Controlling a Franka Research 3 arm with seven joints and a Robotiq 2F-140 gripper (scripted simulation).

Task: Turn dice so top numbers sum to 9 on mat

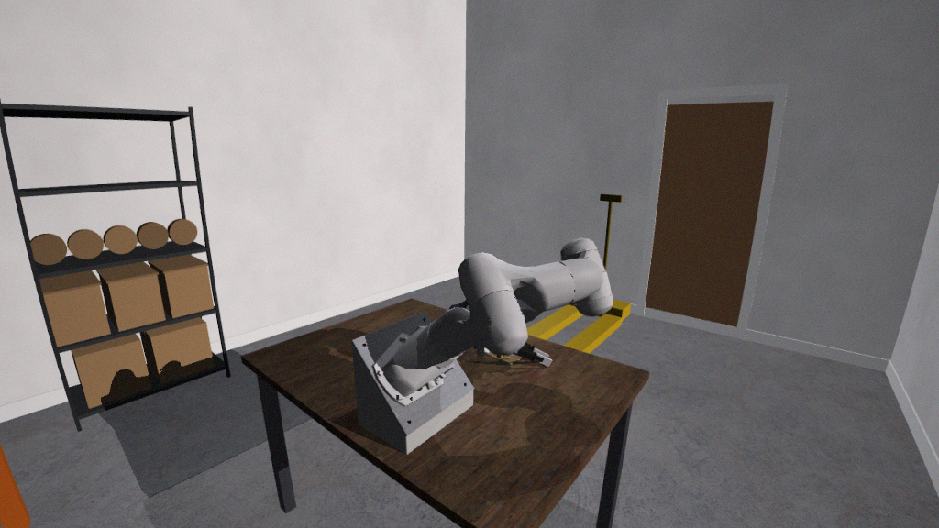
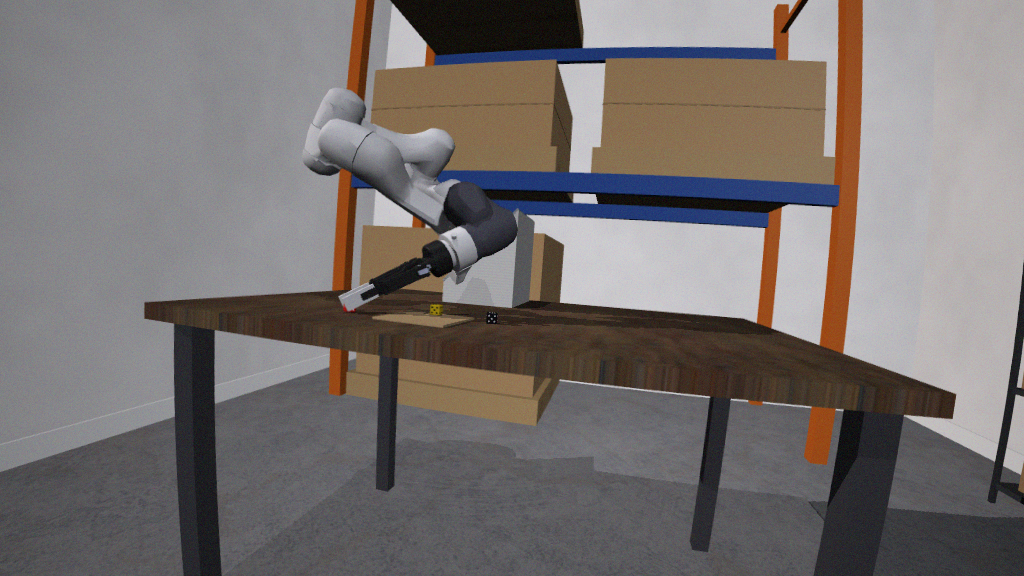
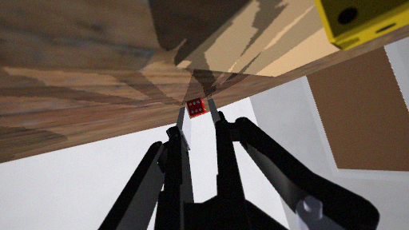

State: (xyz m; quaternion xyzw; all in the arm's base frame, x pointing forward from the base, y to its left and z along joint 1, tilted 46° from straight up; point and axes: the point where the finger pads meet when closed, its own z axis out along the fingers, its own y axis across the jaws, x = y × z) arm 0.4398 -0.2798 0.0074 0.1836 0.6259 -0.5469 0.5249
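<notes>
Now: the red die 2 cm below my hand, 1 cm to the right of it and 1 cm ahead of it. From my hand the other things lie so: yellow die 15 cm to the left, 3 cm behind, 2 cm below; black die 27 cm to the left, 2 cm below; tan mat 15 cm to the left, 3 cm below, 2 cm ahead.
</notes>
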